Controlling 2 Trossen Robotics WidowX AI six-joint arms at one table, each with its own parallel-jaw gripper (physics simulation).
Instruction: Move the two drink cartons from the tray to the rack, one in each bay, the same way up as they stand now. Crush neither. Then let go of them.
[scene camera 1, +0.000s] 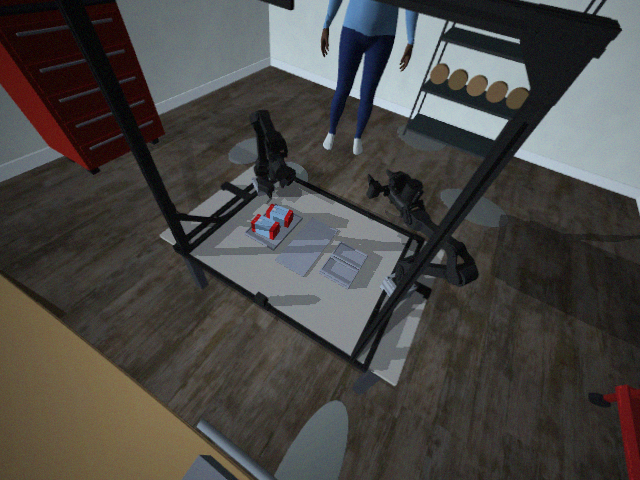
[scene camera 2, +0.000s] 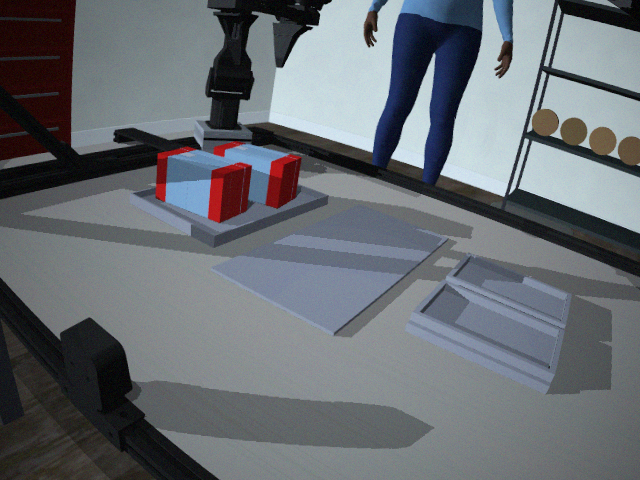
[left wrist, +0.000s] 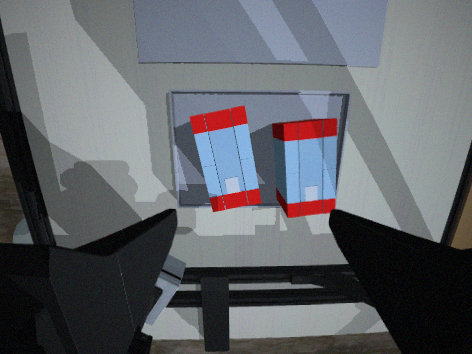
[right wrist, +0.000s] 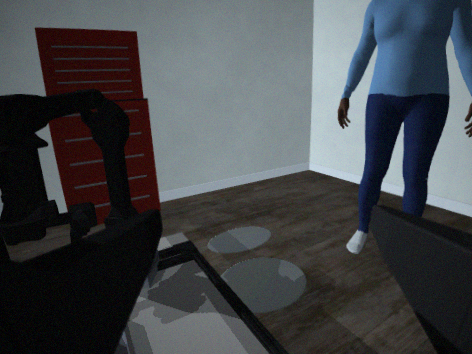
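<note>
Two light-blue cartons with red ends lie lengthwise, apart, on the grey tray. The near carton is at the right in the left wrist view; the far carton is at the left there, turned askew. Both show a small white patch on top. The grey two-bay rack has both bays empty. My left gripper is open and empty above the tray's far-left side. My right gripper is open and empty, raised beyond the back rail.
A flat grey plate lies between tray and rack. Dark frame rails edge the table, with a black block on the front rail. A person stands behind the table.
</note>
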